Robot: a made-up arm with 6 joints. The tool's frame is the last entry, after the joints.
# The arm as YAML. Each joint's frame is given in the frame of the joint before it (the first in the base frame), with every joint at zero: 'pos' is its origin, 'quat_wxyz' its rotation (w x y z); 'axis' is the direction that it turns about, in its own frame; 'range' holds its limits. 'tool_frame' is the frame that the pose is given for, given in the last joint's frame.
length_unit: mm
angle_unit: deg
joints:
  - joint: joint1
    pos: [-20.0, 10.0, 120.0]
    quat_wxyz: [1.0, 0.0, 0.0, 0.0]
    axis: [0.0, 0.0, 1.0]
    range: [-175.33, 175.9]
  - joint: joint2
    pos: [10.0, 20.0, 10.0]
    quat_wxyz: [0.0, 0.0, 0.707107, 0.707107]
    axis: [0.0, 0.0, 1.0]
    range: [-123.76, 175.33]
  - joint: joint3
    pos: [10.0, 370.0, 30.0]
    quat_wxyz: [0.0, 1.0, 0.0, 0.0]
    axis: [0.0, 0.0, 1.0]
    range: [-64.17, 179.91]
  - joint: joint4
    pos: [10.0, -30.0, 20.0]
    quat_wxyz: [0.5, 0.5, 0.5, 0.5]
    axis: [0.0, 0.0, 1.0]
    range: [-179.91, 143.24]
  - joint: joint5
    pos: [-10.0, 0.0, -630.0]
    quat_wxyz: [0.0, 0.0, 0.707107, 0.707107]
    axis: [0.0, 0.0, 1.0]
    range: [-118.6, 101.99]
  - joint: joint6
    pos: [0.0, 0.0, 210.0]
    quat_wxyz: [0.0, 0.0, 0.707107, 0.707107]
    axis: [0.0, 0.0, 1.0]
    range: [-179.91, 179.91]
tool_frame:
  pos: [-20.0, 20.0, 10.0]
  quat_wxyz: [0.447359, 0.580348, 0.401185, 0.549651]
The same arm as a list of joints. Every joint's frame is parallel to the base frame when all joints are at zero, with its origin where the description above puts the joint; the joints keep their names.
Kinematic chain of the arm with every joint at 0, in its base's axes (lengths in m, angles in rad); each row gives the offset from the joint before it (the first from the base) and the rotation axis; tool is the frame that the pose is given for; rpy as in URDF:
joint1: xyz -0.02 0.01 0.12 axis +z
joint2: xyz 0.01 0.02 0.01 axis +y
joint3: xyz -0.01 0.03 0.37 axis -y
joint4: xyz -0.01 -0.02 0.03 axis -x
joint5: xyz 0.63 0 0.01 axis -y
joint6: xyz 0 -0.21 0 axis -x
tool: xyz -0.01 -0.02 0.02 rpy 3.1154 0.0739 -1.8544
Joint limits (rad, base to tool): -3.0601..3.07 -2.16..3.0601 -1.12..3.14 -3.14..2.5 -2.07..1.7801 -3.14..3.14

